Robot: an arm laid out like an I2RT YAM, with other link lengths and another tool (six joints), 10 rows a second.
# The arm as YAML. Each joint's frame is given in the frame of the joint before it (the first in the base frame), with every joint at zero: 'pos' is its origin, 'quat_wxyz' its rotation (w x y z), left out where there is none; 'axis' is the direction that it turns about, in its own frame. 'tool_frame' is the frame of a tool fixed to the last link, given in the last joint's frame.
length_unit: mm
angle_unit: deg
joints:
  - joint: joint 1
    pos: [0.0, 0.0, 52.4]
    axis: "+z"
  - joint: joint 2
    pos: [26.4, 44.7, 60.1]
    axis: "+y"
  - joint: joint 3
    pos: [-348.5, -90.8, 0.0]
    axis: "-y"
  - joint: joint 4
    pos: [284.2, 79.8, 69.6]
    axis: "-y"
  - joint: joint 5
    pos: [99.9, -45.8, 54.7]
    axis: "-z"
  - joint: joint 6
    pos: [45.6, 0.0, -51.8]
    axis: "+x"
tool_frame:
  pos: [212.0, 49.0, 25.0]
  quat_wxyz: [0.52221, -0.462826, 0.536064, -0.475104]
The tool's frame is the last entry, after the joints.
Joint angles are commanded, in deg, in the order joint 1, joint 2, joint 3, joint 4, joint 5, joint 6. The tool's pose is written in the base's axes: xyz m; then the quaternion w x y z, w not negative. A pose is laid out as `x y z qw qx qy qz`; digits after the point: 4 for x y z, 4 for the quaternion.
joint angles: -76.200 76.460 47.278 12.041 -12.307 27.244
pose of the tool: 0.2081 -0.5362 0.3174 0.3082 0.0852 0.8027 -0.5034
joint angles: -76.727 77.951 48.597 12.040 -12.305 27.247
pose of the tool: 0.2051 -0.5463 0.3175 0.3055 0.0892 0.8032 -0.5036
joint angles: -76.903 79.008 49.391 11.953 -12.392 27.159
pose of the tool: 0.2051 -0.5521 0.3154 0.3040 0.0899 0.8048 -0.5017
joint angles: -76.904 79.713 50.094 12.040 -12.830 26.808
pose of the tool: 0.2079 -0.5550 0.3167 0.3054 0.0851 0.8047 -0.5019
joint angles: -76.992 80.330 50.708 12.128 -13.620 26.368
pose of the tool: 0.2112 -0.5569 0.3180 0.3082 0.0784 0.8047 -0.5014
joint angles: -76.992 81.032 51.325 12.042 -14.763 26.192
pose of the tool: 0.2165 -0.5578 0.3177 0.3141 0.0715 0.8057 -0.4970
